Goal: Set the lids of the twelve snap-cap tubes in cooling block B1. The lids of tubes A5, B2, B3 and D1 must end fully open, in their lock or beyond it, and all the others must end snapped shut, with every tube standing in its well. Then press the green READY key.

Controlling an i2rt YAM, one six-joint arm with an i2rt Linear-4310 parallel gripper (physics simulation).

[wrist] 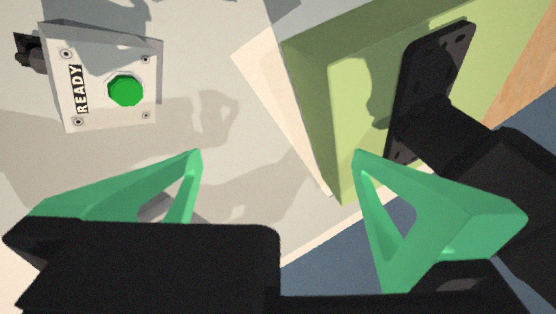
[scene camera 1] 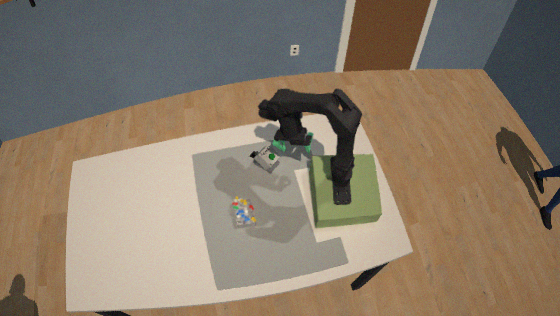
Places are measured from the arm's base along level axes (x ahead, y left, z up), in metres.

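Pixels of known places: gripper, fingertip midpoint: [wrist: 277,157] [scene camera 1: 296,151]; arm's base at its link origin: [wrist: 413,115] [scene camera 1: 340,180].
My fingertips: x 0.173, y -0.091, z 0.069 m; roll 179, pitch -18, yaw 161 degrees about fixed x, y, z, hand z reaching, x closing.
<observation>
For each thing: its top centre in the pictures, then the offset to it from my fingertips. "spot": a spot on its surface instead. Level surfaces: height alone.
- cooling block B1 at a spot on its surface: [scene camera 1: 244,225] spot: dz -0.153, dx +0.204, dy +0.238 m
- block at its top centre: [wrist: 176,237] [scene camera 1: 244,211] dz -0.136, dx +0.203, dy +0.182 m
- pale grey box at a spot on its surface: [wrist: 100,116] [scene camera 1: 264,157] spot: dz -0.095, dx +0.119, dy -0.043 m
- grey mat at its surface level: dz -0.167 m
- white table at its surface level: dz -0.170 m
- dark connector at a spot on its surface: [wrist: 35,57] spot: dz -0.135, dx +0.148, dy -0.100 m
The cooling block B1 [scene camera 1: 244,225] sits on the grey mat in the scene view, with tubes and small red, yellow, blue, green and white lids on it. The lids are too small to tell open from shut. In the wrist view a grey corner of the block [wrist: 156,207] shows through the left finger; the rest is hidden. The green READY key [scene camera 1: 272,156] [wrist: 125,91] is on top of a pale grey box [scene camera 1: 263,162] [wrist: 100,116]. My gripper [scene camera 1: 294,150] [wrist: 277,157] is open and empty, above the table's back part, right of the box and away from the block.
The arm's base stands on a green block [scene camera 1: 365,192] [wrist: 345,100] at the right of the table. The grey mat [scene camera 1: 225,272] lies on the white table [scene camera 1: 125,225]. A dark connector [scene camera 1: 253,155] [wrist: 35,57] sticks out from the box's side. Arm shadows cross the mat.
</observation>
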